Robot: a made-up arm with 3 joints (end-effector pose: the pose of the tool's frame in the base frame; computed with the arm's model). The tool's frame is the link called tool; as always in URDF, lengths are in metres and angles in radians. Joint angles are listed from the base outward.
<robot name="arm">
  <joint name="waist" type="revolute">
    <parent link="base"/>
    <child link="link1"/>
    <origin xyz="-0.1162 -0.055 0.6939" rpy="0 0 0"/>
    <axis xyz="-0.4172 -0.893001 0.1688"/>
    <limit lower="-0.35" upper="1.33"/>
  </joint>
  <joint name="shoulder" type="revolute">
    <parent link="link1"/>
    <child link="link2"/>
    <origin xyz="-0.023 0.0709 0.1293" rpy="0 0 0"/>
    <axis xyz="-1 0 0"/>
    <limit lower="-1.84" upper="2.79"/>
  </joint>
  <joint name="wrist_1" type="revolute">
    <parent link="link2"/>
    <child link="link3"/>
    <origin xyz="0.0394 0.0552 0.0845" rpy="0 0 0"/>
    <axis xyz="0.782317 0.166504 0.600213"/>
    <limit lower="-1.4" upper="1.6"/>
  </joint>
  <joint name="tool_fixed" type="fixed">
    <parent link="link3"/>
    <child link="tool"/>
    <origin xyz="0.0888 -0.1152 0.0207" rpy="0 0 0"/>
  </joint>
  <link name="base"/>
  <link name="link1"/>
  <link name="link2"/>
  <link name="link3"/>
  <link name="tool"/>
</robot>
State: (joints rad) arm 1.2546 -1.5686 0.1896
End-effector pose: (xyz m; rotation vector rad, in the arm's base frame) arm -0.1374 0.0045 0.8220 0.9558 -0.6209 1.1377
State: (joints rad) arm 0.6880 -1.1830 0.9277
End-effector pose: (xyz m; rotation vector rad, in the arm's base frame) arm -0.0900 0.0599 0.8828 1.3796 -0.3859 1.2368
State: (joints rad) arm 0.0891 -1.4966 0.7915
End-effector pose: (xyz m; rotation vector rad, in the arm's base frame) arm 0.0171 -0.0120 0.8392 2.0285 -0.2895 0.6156
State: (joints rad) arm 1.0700 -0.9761 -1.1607
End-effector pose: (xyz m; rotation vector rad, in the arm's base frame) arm -0.3037 -0.0857 0.8710 -0.0898 -0.9071 -0.4505
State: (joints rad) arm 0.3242 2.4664 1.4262
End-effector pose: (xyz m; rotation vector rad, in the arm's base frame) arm 0.0016 -0.0216 0.7929 -1.3167 0.6186 -0.1290
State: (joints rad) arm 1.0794 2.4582 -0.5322
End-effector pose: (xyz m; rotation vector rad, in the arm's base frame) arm -0.1060 0.1758 0.6637 2.4037 0.8140 1.1704
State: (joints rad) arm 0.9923 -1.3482 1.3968
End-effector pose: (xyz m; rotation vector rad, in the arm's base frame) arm -0.1889 0.1154 0.8845 1.4818 -0.3040 1.9604
